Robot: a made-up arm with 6 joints. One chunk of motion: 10 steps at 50 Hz.
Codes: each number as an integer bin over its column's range. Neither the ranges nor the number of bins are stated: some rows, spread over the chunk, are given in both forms.
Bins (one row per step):
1: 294 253 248 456 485 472
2: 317 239 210 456 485 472
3: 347 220 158 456 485 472
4: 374 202 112 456 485 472
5: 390 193 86 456 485 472
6: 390 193 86 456 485 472
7: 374 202 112 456 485 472
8: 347 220 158 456 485 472
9: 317 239 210 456 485 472
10: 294 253 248 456 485 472
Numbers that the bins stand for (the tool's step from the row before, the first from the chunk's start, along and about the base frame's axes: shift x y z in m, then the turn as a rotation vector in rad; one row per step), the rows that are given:
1: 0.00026 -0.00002 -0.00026 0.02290 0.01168 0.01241
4: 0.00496 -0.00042 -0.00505 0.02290 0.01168 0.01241
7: 0.00496 -0.00042 -0.00505 0.02290 0.01168 0.01241
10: 0.00026 -0.00002 -0.00026 0.02290 0.01168 0.01241
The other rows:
2: 0.00161 -0.00013 -0.00160 0.02290 0.01168 0.01241
3: 0.00337 -0.00028 -0.00343 0.02290 0.01168 0.01241
5: 0.00590 -0.00049 -0.00597 0.02290 0.01168 0.01241
6: 0.00590 -0.00049 -0.00597 0.02290 0.01168 0.01241
8: 0.00337 -0.00028 -0.00343 0.02290 0.01168 0.01241
9: 0.00161 -0.00013 -0.00160 0.02290 0.01168 0.01241

